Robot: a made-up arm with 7 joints.
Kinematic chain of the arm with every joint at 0, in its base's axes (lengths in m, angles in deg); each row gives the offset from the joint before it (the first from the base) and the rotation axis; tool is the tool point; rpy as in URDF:
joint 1: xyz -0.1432 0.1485 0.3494 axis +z
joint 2: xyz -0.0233 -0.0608 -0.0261 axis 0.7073 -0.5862 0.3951
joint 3: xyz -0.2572 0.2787 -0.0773 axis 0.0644 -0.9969 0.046
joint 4: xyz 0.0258 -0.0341 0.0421 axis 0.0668 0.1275 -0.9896
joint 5: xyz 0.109 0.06 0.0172 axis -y
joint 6: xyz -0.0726 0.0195 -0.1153 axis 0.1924 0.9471 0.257
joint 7: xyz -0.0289 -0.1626 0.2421 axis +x
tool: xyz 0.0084 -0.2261 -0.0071 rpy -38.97 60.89 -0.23
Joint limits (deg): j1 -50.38..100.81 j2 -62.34..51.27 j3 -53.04..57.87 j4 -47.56..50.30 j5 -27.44..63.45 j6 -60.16..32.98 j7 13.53..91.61
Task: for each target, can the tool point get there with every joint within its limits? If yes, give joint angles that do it. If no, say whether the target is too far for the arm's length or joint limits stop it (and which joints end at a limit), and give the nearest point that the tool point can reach.
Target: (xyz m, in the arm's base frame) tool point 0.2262 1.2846 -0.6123
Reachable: no: too far | nearest point -0.1670 0.6298 -0.0104 | short by 0.972 m
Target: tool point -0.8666 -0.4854 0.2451
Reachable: no: joint limits stop it (at a limit: joint 4, joint 5, joint 6, joint 7) | nearest point -0.6328 -0.2805 0.2493 | short by 0.311 m
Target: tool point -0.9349 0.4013 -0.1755
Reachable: no: joint limits stop it (at a limit: joint 2, joint 4, joint 5, joint 6, joint 7) | nearest point -0.6912 0.3235 -0.0056 | short by 0.307 m
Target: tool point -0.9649 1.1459 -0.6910
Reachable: no: too far | nearest point -0.4966 0.5775 -0.0310 | short by 0.989 m
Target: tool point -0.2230 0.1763 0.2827
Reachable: yes | joints 32.46 2.58 18.89 -35.00 51.28 -4.48 54.10
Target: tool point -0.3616 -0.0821 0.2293
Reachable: yes | joints 33.04 20.73 26.36 -12.03 -15.02 -38.24 44.89
